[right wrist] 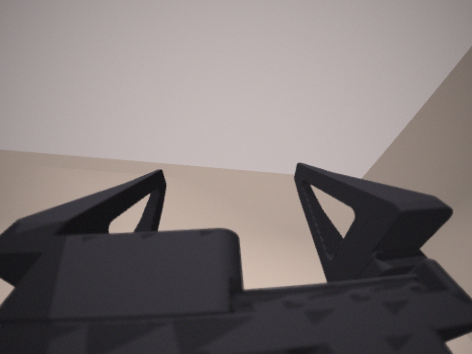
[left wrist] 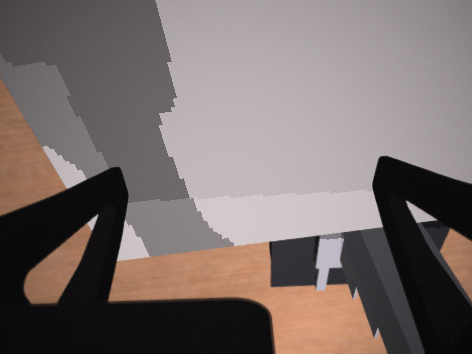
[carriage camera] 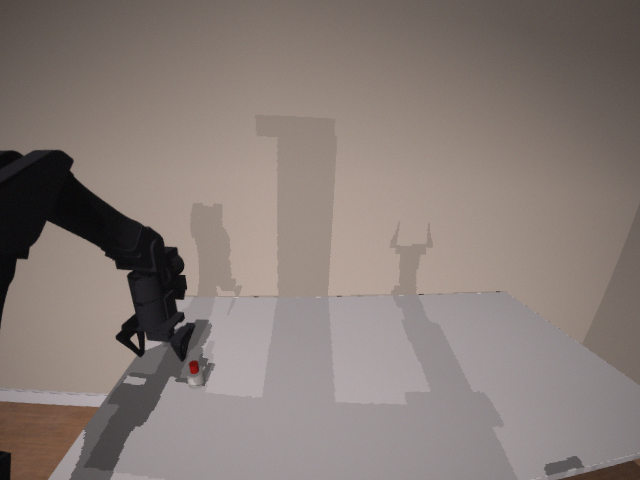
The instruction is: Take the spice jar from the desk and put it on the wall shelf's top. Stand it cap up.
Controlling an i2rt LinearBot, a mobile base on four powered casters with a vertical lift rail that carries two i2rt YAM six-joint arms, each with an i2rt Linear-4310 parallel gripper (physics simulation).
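Places are measured from the left arm's base along level axes (x ahead, y left, z up), in metres.
Where they show: left gripper, between the fingertips: (left wrist: 249,175) (carriage camera: 162,357); right gripper, between the fingertips: (right wrist: 230,173).
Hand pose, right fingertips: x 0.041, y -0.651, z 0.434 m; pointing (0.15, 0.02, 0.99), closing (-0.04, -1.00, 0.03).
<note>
After its pixels a point has its place.
The spice jar (carriage camera: 195,378) @(z -0.142, x 0.430, y -0.020 m), white with a red cap, stands upright, cap up, on the light grey desk (carriage camera: 372,428) @(z -0.179, x 0.353, y -0.468 m) (left wrist: 300,100) @(z -0.179, x 0.314, y -0.046 m), left of the middle in the carriage view. The jar does not show in the left wrist view. My left gripper (carriage camera: 161,357) @(z -0.013, x 0.360, y 0.004 m) (left wrist: 249,175) @(z -0.013, x 0.360, y 0.004 m) is open and empty, pointing down above the desk; in the carriage view it is a little up and to the left of the jar. My right gripper (right wrist: 230,173) @(z 0.434, x 0.041, y -0.651 m) is open and empty, with the wall and ceiling behind it. The wall shelf does not show in these views.
The plain beige wall (carriage camera: 465,180) @(z 0.342, x 1.047, y -0.917 m) rises behind the desk and carries shadows of the robot. The desk's left edge has wooden floor (carriage camera: 41,423) @(z -0.899, x 0.703, y 1.057 m) (left wrist: 175,290) @(z -0.899, x -0.946, y 0.344 m) beyond it. Dark and grey parts of the robot's base (left wrist: 295,265) @(z -0.600, x -0.426, y -0.148 m) show past the desk's edge in the left wrist view.
</note>
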